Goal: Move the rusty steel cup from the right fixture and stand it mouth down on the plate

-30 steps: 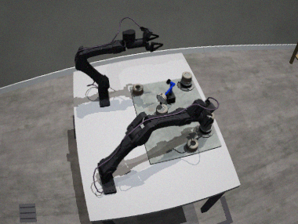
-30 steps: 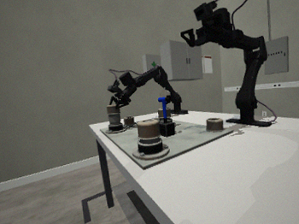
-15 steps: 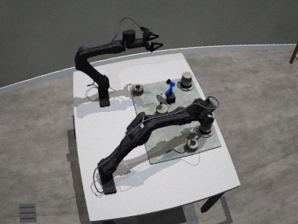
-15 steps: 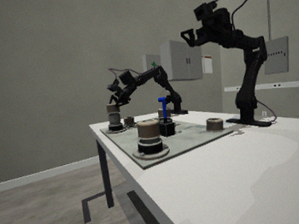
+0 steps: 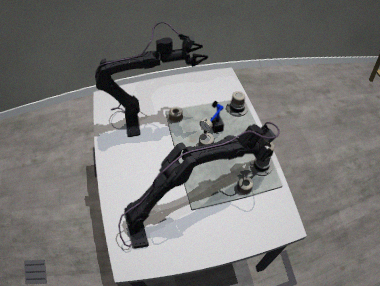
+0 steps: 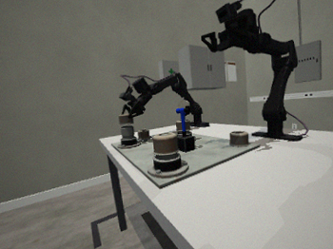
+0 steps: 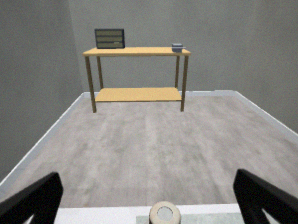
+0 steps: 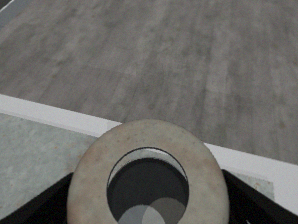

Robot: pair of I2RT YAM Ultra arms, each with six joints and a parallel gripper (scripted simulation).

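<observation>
The grey-green plate lies 170 mm behind my right hand, 150 mm below it and 140 mm to the left of it.
</observation>
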